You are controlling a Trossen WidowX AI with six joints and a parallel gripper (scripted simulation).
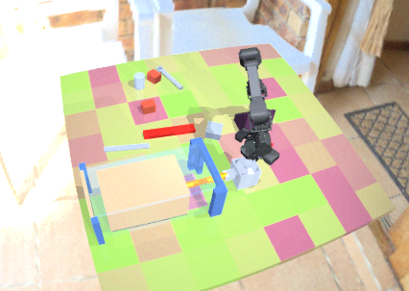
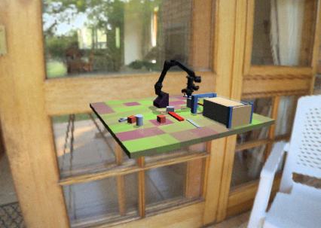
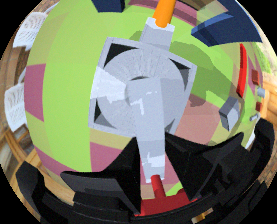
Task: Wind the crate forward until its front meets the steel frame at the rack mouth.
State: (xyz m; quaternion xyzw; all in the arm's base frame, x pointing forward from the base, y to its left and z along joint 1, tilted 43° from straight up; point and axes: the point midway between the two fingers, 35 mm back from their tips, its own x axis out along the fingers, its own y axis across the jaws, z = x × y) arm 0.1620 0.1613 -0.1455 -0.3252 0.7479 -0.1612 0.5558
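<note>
Right now the winch handle is 2 cm above my gripper tip, 1 cm to the right of it and 1 cm behind it. From my gripper tip the other things lie so: grey block (26 cm to the right, 7 cm below, 4 cm ahead); then grey winch (6 cm below, 3 cm ahead, 1 cm to the left); then red grip (5 cm behind, 5 cm above, 2 cm to the right).
</note>
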